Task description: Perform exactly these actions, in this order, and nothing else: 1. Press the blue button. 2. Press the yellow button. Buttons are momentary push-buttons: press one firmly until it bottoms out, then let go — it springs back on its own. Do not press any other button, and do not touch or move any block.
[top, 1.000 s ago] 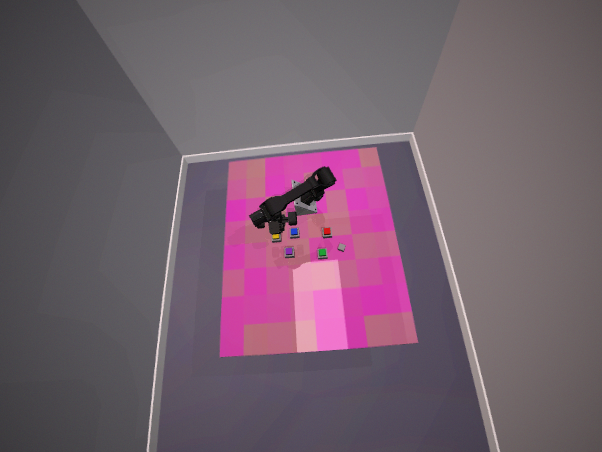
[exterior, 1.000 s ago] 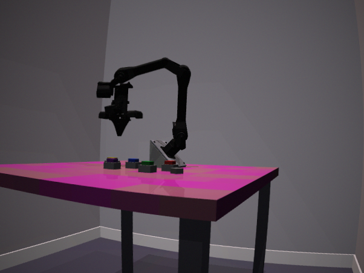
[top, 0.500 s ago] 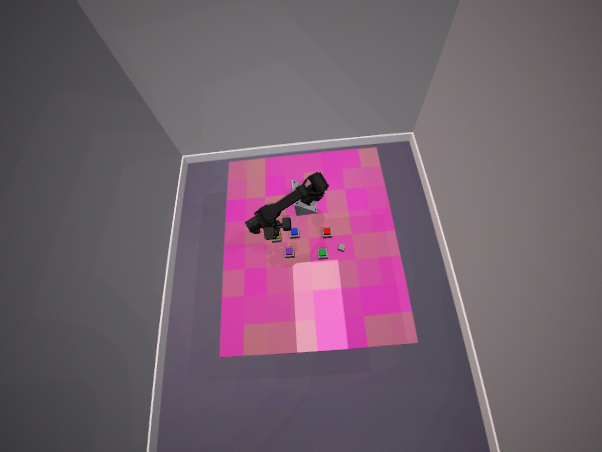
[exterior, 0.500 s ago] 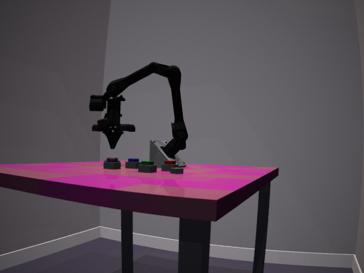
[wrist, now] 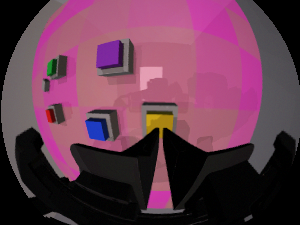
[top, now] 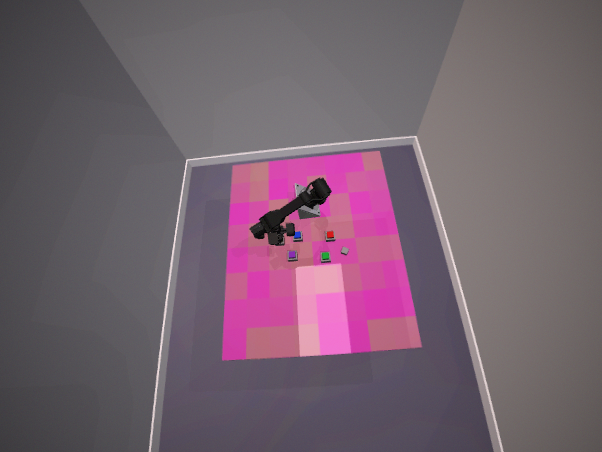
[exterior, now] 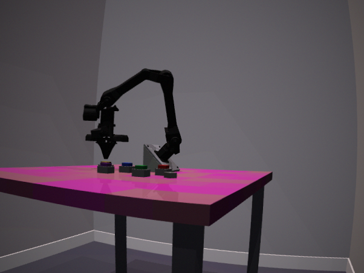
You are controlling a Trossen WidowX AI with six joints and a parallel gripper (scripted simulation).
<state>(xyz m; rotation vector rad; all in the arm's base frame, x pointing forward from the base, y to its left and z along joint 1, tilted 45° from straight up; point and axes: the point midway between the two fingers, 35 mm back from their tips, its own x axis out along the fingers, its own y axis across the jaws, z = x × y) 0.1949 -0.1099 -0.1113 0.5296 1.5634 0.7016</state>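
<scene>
Right now the yellow button is 20 mm below my gripper tip. Also, from my gripper tip: purple button (90 mm ahead, 70 mm to the left, 20 mm below); then green button (100 mm ahead, 240 mm to the left, 20 mm below); then blue button (20 mm behind, 100 mm to the left, 20 mm below).
</scene>
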